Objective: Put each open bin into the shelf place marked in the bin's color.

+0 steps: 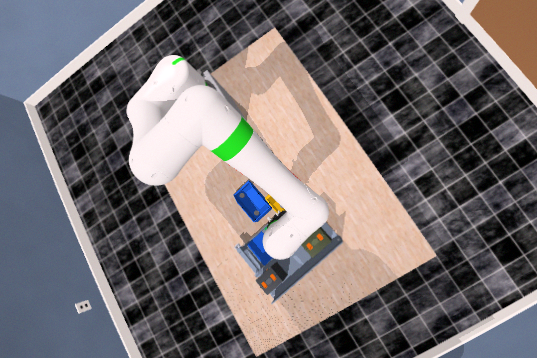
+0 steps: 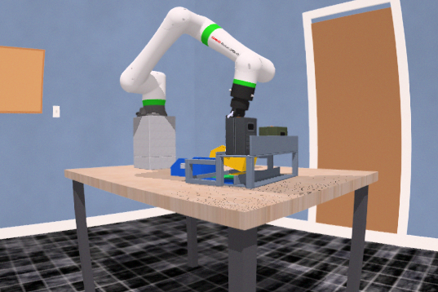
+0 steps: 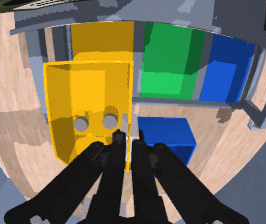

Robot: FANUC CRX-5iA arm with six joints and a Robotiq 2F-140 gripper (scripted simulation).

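The yellow bin lies 40 mm to the left of my hand, 40 mm below it and 30 mm behind it. The rest, counted from my hand: dark box 210 mm ahead, 140 mm to the right, 50 mm above; then blue bin 120 mm behind, 100 mm to the right, 80 mm below.
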